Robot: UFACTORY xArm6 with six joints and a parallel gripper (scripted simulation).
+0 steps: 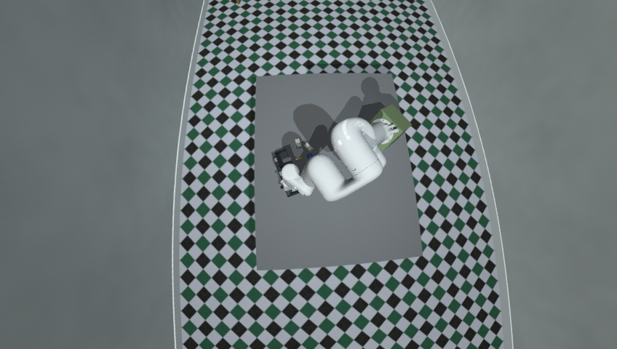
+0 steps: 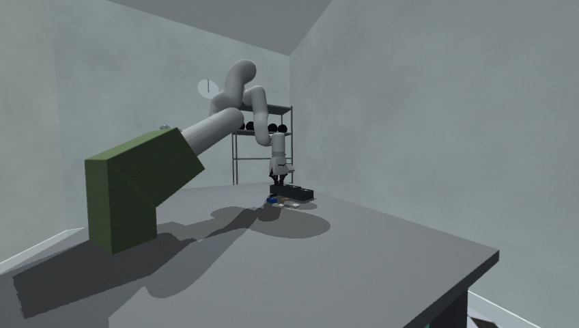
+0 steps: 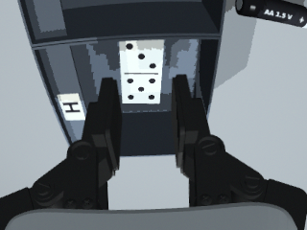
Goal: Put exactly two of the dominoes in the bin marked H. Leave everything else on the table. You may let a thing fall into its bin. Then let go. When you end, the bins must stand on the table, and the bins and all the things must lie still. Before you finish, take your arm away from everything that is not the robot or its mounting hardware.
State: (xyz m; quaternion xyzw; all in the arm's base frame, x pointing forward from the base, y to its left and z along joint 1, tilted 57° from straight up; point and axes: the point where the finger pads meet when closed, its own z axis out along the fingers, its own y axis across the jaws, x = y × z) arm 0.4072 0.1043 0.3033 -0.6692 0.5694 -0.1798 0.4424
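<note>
The white domino lies 250 mm to the right of my hand, 50 mm below it and 10 mm behind it. Round my hand: black battery (70 mm to the right, 50 mm below, 50 mm behind); then yellow bolt (160 mm to the right, 50 mm below, 20 mm behind); then dark bin tray (70 mm to the right, 40 mm ahead, 30 mm below).
</note>
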